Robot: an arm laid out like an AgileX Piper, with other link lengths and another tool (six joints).
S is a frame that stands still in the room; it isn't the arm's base.
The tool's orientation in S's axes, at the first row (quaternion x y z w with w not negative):
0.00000 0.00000 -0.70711 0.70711
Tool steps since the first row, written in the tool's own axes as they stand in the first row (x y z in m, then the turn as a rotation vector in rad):
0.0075 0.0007 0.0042 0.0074 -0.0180 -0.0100
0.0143 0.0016 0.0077 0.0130 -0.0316 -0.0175
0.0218 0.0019 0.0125 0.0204 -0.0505 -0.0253
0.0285 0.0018 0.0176 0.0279 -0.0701 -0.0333
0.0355 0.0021 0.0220 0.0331 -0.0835 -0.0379
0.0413 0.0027 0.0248 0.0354 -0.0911 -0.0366
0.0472 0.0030 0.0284 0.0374 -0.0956 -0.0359
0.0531 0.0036 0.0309 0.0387 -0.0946 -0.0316
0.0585 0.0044 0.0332 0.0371 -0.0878 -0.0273
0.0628 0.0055 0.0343 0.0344 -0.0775 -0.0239
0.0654 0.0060 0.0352 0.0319 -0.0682 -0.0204
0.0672 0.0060 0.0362 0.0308 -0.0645 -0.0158
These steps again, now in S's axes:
0.0007 -0.0075 0.0042 -0.0180 -0.0074 -0.0100
0.0016 -0.0143 0.0077 -0.0316 -0.0130 -0.0175
0.0019 -0.0218 0.0125 -0.0505 -0.0204 -0.0253
0.0018 -0.0285 0.0176 -0.0701 -0.0279 -0.0333
0.0021 -0.0355 0.0220 -0.0835 -0.0331 -0.0379
0.0027 -0.0413 0.0248 -0.0911 -0.0354 -0.0366
0.0030 -0.0472 0.0284 -0.0956 -0.0374 -0.0359
0.0036 -0.0531 0.0309 -0.0946 -0.0387 -0.0316
0.0044 -0.0585 0.0332 -0.0878 -0.0371 -0.0273
0.0055 -0.0628 0.0343 -0.0775 -0.0344 -0.0239
0.0060 -0.0654 0.0352 -0.0682 -0.0319 -0.0204
0.0060 -0.0672 0.0362 -0.0645 -0.0308 -0.0158

